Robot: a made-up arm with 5 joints. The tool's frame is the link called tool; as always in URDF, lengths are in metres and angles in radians. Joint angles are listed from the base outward. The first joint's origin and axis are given. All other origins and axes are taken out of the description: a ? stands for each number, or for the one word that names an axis. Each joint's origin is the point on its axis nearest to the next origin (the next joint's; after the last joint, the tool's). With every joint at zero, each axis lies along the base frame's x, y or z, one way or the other. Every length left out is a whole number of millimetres.
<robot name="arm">
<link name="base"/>
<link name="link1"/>
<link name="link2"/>
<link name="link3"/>
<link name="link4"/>
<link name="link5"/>
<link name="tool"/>
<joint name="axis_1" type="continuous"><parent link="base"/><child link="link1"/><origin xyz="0 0 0.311" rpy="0 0 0"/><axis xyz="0 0 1"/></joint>
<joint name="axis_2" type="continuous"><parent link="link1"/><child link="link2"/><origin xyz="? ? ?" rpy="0 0 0"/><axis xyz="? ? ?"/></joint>
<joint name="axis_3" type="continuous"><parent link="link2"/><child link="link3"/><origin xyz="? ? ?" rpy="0 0 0"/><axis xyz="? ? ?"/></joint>
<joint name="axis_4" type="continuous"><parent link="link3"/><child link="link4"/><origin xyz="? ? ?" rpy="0 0 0"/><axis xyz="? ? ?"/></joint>
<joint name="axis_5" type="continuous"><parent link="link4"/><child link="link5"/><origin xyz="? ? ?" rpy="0 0 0"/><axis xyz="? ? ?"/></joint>
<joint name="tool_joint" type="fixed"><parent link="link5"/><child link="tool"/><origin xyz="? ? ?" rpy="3.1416 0 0"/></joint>
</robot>
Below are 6 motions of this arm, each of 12 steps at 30 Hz.
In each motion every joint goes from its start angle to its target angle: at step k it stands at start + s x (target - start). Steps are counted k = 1, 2, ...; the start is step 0. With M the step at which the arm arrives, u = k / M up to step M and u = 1 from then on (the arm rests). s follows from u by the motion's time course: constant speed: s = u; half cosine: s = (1 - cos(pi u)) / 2; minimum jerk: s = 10 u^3 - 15 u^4 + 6 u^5.
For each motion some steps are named. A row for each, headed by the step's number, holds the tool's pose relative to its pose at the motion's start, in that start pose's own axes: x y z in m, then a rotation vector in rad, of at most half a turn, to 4 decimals.
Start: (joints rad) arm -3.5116 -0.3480 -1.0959 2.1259 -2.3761
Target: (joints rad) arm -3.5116 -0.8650 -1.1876 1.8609 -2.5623
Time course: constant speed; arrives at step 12
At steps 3, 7, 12:
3: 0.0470 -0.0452 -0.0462 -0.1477 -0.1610 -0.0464
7: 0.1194 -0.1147 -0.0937 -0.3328 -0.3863 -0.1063
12: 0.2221 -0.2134 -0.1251 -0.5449 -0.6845 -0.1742

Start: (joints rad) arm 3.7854 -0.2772 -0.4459 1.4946 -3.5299
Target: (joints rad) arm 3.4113 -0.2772 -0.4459 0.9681 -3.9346
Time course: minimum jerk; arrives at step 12
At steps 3, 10, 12:
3: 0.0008 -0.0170 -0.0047 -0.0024 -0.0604 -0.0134
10: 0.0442 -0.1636 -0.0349 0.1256 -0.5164 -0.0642
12: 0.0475 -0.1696 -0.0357 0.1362 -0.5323 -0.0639

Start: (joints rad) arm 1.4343 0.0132 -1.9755 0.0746 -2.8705
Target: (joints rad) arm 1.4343 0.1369 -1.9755 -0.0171 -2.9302
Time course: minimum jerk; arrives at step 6
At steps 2, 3, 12:
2: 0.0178 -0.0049 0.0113 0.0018 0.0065 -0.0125
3: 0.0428 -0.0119 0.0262 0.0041 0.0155 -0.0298
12: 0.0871 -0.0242 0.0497 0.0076 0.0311 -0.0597

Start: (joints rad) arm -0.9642 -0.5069 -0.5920 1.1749 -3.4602
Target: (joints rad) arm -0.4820 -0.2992 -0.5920 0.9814 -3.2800
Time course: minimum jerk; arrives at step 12
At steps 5, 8, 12:
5: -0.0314 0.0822 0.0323 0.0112 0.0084 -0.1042
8: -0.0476 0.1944 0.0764 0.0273 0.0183 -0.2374
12: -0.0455 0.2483 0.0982 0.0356 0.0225 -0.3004

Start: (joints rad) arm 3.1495 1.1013 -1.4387 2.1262 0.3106
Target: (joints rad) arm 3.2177 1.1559 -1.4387 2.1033 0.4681
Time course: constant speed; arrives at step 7
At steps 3, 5, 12:
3: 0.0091 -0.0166 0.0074 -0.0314 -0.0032 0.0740
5: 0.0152 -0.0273 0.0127 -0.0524 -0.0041 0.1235
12: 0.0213 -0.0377 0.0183 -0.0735 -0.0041 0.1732

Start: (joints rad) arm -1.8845 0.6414 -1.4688 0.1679 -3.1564
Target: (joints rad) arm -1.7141 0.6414 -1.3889 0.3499 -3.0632
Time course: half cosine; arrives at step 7
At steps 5, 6, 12:
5: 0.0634 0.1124 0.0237 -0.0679 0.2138 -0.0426
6: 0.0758 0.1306 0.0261 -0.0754 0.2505 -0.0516
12: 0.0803 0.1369 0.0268 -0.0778 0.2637 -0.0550

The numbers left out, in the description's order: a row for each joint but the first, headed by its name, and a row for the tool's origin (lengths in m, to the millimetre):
axis_2: xyz 0 0 0, axis 0 1 0
axis_3: xyz 0.056 0 0.295, axis 0 1 0
axis_4: xyz 0.122 0 -0.539, axis 0 1 0
axis_5: xyz 0.087 0 -0.111, axis 0 0 -1
tool: xyz 0 0 0

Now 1 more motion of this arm.
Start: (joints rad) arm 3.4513 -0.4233 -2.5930 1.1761 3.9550
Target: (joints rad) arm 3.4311 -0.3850 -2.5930 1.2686 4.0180
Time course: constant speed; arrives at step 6
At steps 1, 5, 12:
1: 0.0022 -0.0022 0.0073 0.0181 0.0125 0.0096
5: 0.0113 -0.0119 0.0357 0.0921 0.0605 0.0489
12: 0.0135 -0.0145 0.0427 0.1110 0.0720 0.0588

